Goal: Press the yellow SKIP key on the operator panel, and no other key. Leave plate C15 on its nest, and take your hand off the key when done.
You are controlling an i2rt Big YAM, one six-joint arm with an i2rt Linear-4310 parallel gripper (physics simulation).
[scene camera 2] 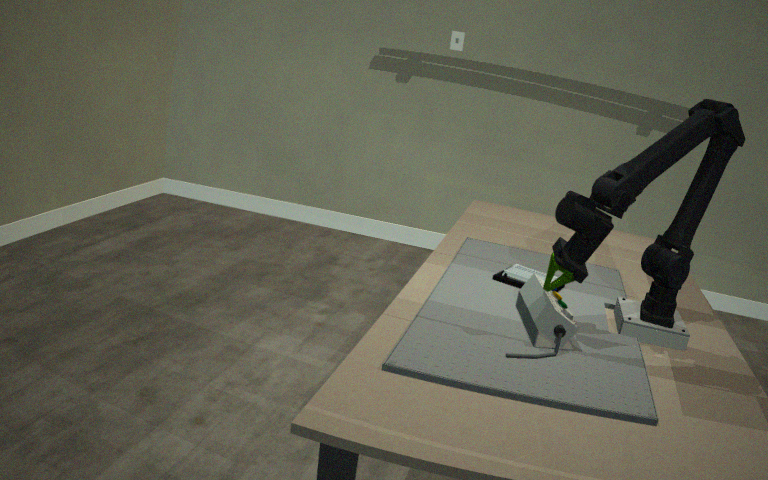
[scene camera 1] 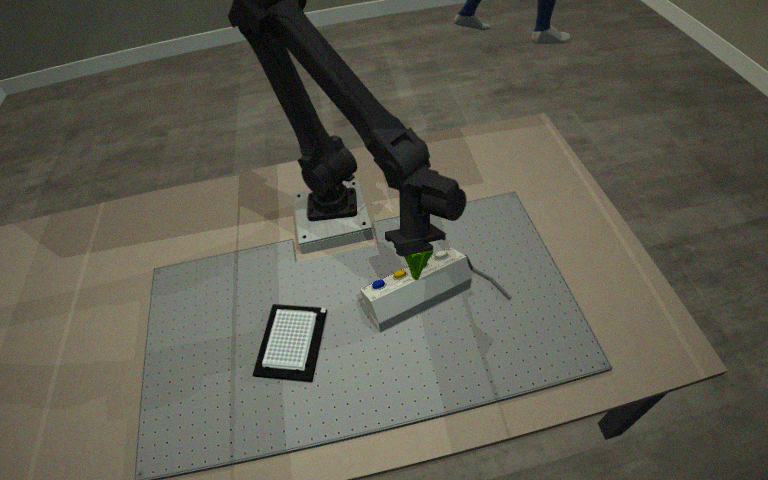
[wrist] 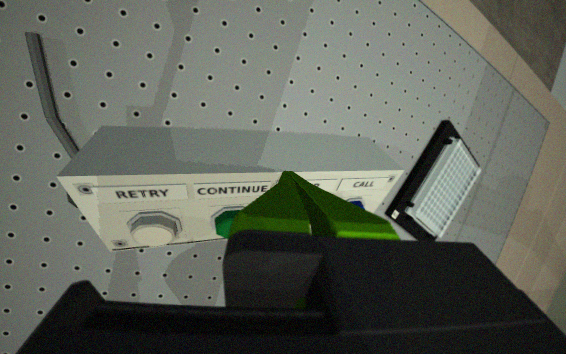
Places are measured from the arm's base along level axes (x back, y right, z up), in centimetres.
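Where they show: gripper, between the fingertips: point(scene camera 2: 545, 289) point(scene camera 1: 415, 278) point(wrist: 286, 179); arm's base, origin of its link: point(scene camera 2: 656, 316) point(scene camera 1: 332, 206).
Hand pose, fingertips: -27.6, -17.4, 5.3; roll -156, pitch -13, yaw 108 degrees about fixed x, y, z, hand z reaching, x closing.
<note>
Things, the pixels of their centre, and the offset from my fingertips, as dx, dy, dz. "spot": a spot on its surface instead. Level surfaces: height alone.
- operator panel, middle of its body: point(wrist: 261, 184) point(scene camera 2: 547, 309) point(scene camera 1: 416, 283) +1.4, -0.3, -4.0
- yellow SKIP key, middle of its body: point(scene camera 1: 400, 275) point(scene camera 2: 556, 296) +2.5, +2.9, -1.8
- green CONTINUE key, middle of its body: point(wrist: 233, 222) point(scene camera 2: 561, 305) +4.4, -1.7, -1.8
- blue CALL key, middle of its body: point(wrist: 349, 210) point(scene camera 1: 378, 285) +0.5, +7.5, -1.8
- white RETRY key, middle of its body: point(wrist: 155, 228) point(scene camera 1: 441, 255) +6.4, -6.3, -1.8
- Plate C15, middle of its body: point(wrist: 445, 189) point(scene camera 1: 289, 338) point(scene camera 2: 530, 276) -7.3, +26.6, -6.3
- perforated grey board, height of its surface: dz -8.2
- wooden table, height of its surface: dz -9.5
- grey cable, a spot on its surface: point(wrist: 46, 87) point(scene camera 2: 525, 354) spot: +1.0, -17.8, -7.6
The operator panel point(scene camera 1: 424, 300) point(scene camera 2: 548, 323) point(wrist: 225, 155) has a row of keys. The yellow SKIP key point(scene camera 1: 399, 273) point(scene camera 2: 557, 295) is hidden behind my fingers in the wrist view. The green CONTINUE key point(wrist: 226, 223) point(scene camera 2: 562, 304), blue CALL key point(scene camera 1: 378, 284) point(wrist: 357, 204) and white RETRY key point(scene camera 1: 441, 255) point(wrist: 154, 234) also show. My gripper point(scene camera 1: 416, 277) point(scene camera 2: 547, 289) point(wrist: 286, 179) is shut and empty. Its tips are at the panel's label edge, over part of the SKIP label, beside the yellow key; touching cannot be told. Plate C15 point(scene camera 1: 289, 339) point(wrist: 446, 185) sits on its black nest point(scene camera 1: 286, 375) point(wrist: 417, 172).
The panel stands on a perforated grey board point(scene camera 1: 362, 384) point(scene camera 2: 453, 345) on the wooden table point(scene camera 1: 634, 333) point(scene camera 2: 362, 396). A grey cable point(scene camera 1: 491, 277) point(scene camera 2: 532, 356) point(wrist: 46, 87) leaves the RETRY end. The arm's base plate point(scene camera 1: 334, 234) point(scene camera 2: 651, 333) is behind the panel. A person's feet point(scene camera 1: 550, 36) show beyond the table.
</note>
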